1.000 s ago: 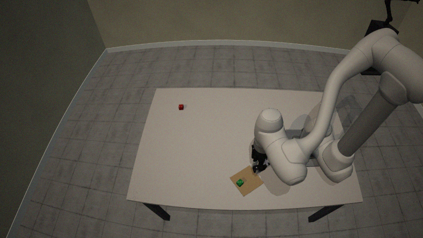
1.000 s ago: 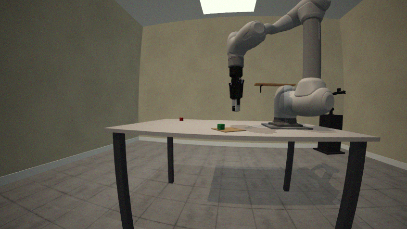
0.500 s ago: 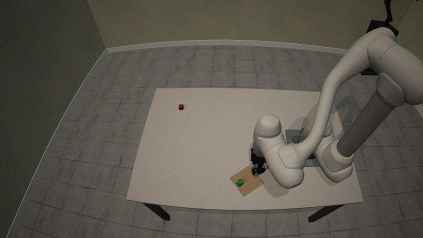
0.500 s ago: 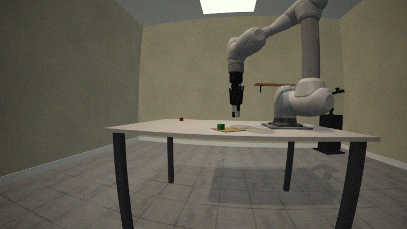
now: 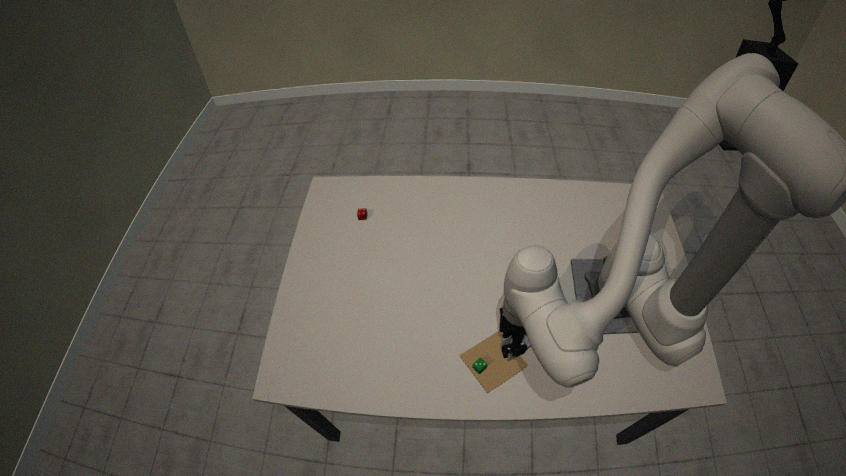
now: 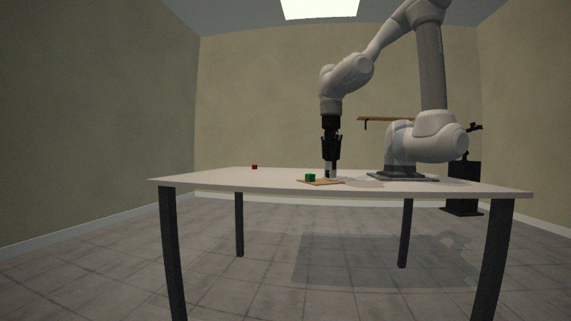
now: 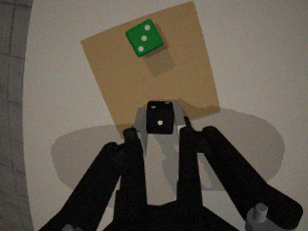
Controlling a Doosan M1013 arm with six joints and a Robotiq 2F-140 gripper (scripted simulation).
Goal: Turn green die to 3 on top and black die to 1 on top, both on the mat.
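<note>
The tan mat lies 5 cm below my hand, 4 cm ahead of it and 2 cm to the left of it. Also, from my hand: red die: 55 cm to the right, 43 cm ahead, 4 cm below; black die: 2 cm below; green die: 8 cm ahead, 3 cm to the left, 3 cm below.
</note>
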